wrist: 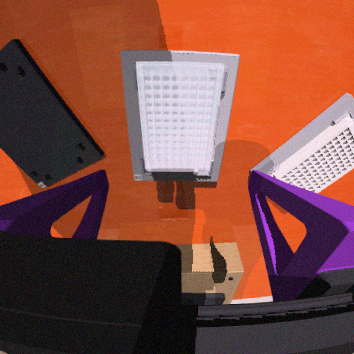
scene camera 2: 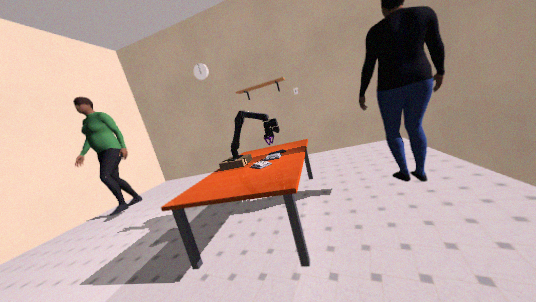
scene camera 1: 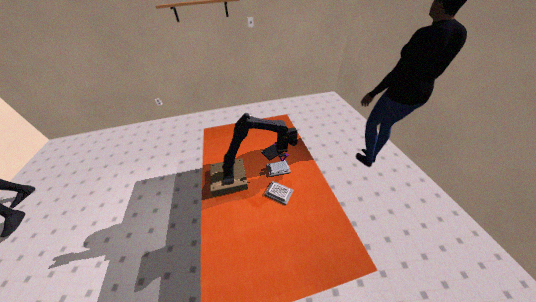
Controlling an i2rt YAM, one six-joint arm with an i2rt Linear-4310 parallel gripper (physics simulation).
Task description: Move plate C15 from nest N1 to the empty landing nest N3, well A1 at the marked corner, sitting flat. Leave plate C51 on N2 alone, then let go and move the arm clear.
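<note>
A clear plate [scene camera 1: 278, 167] [scene camera 2: 274, 156] [wrist: 180, 115], likely C15, appears to sit flat and square on the middle grey nest [wrist: 129, 110]. Its label and marked corner are too small to read. A white plate [scene camera 1: 279, 192] [wrist: 332, 155], likely C51, sits on an angled grey nest [wrist: 305, 127] at the right of the wrist view. A dark nest [scene camera 1: 270, 151] [wrist: 42, 110] at the left of the wrist view is empty. My gripper [scene camera 1: 284, 157] [scene camera 2: 269, 142] [wrist: 178, 177] is open and empty, raised above the nests and apart from both plates. The nest numbers cannot be read.
The arm stands on a wooden base block [scene camera 1: 228, 188] [scene camera 2: 233, 163] [wrist: 232, 257] on the orange table [scene camera 1: 260, 240] [scene camera 2: 230, 187]. A person in black [scene camera 1: 422, 60] [scene camera 2: 405, 50] stands beyond the table. A person in green [scene camera 2: 102, 132] is at the left.
</note>
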